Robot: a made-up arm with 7 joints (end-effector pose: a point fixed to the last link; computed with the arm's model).
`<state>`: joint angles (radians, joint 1 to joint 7).
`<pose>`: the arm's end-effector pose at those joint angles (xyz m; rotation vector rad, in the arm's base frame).
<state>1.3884 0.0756 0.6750 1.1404 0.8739 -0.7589 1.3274</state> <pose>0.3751 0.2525 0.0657 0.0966 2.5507 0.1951</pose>
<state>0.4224 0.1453 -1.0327 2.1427 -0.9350 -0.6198 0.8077</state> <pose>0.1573 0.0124 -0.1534 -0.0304 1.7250 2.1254</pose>
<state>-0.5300 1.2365 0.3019 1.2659 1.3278 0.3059 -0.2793</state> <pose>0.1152 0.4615 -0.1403 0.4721 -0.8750 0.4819</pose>
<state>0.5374 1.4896 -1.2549 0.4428 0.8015 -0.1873 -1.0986</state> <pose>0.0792 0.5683 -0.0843 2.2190 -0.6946 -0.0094</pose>
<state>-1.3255 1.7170 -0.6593 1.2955 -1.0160 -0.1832 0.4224</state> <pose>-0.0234 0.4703 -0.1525 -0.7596 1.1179 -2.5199</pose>
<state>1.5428 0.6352 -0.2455 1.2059 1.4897 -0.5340 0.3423</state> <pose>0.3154 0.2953 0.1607 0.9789 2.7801 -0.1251</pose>
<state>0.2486 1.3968 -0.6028 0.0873 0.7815 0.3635 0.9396</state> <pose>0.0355 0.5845 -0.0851 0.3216 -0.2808 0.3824</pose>
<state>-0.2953 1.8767 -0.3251 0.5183 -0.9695 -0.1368 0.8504</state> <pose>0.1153 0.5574 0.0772 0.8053 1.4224 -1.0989</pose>
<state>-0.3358 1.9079 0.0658 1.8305 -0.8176 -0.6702 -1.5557</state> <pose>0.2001 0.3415 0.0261 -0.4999 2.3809 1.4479</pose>
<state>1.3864 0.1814 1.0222 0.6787 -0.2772 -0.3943 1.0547</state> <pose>0.4127 0.2957 -0.0147 -0.1938 -2.4854 -0.1890</pose>
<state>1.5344 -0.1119 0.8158 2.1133 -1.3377 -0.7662 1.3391</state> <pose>0.2071 0.2135 0.1023 1.7764 -1.6252 -0.6787</pose>
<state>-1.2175 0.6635 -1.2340 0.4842 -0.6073 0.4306 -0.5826</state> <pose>-0.3727 0.3336 -0.1681 -0.2081 0.5143 -2.2327</pose>
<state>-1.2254 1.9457 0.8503 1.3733 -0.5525 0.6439 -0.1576</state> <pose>0.2735 0.3707 -0.0302 2.0130 -0.5018 -1.4811</pose>
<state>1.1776 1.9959 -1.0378 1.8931 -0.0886 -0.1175 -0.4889</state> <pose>0.0759 0.3904 0.0661 1.7933 -1.5784 -1.1939</pose>
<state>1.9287 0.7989 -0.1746 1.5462 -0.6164 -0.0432 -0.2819</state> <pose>0.1485 0.3060 0.2521 -1.7380 2.0321 -0.3357</pose>
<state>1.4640 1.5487 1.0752 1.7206 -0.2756 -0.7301 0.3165</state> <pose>-0.1466 0.3826 0.1042 -2.2157 0.9427 0.0054</pose>
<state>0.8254 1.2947 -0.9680 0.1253 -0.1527 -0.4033 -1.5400</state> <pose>0.1175 0.5694 -0.0904 2.6775 -1.0671 -0.3714</pose>
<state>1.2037 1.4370 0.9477 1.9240 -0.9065 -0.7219 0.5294</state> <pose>-0.0673 0.3593 0.1356 -2.9360 0.5499 0.4579</pose>
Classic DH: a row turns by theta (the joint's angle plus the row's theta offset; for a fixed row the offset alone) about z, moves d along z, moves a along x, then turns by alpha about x. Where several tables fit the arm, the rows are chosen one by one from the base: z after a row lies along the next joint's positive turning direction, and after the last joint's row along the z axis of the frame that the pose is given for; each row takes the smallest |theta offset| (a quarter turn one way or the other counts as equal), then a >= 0, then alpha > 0; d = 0 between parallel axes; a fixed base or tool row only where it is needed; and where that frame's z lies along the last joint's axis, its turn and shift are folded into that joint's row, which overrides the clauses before.
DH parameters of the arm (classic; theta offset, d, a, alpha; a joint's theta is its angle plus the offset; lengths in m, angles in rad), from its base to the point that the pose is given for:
base (fixed): 0 0 0 1.5708
joint 1: 1.5708 -0.119 0 1.5708
joint 2: 1.5708 0 0 1.5708
joint 3: 1.5708 -0.288 0 1.5708
joint 4: 0 0 0 -1.5708
joint 5: 0 -0.187 0 -1.5708
joint 6: -1.5708 0 0 1.5708
joint 7: 1.5708 0 0 1.5708
tool (fixed): -1.5708 0 0 0

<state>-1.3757 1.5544 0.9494 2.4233 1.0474 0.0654 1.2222</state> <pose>0.1097 0.2678 -0.0514 -1.3745 -0.5138 -1.6022</pose>
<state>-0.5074 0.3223 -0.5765 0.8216 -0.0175 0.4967 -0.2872</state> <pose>-0.1026 0.1798 -0.4208 0.3364 0.1693 -0.7022</pose>
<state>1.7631 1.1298 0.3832 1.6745 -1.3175 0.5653 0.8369</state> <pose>0.0179 0.3916 0.1792 1.8393 -1.3213 0.8968</pose>
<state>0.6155 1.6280 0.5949 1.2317 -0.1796 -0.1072 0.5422</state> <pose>0.0507 0.4630 0.1812 1.7674 -1.4024 -0.6029</pose>
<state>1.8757 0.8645 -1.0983 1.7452 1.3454 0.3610 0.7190</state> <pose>0.2520 0.2070 0.1672 -0.7312 -1.5921 -1.5926</pose>
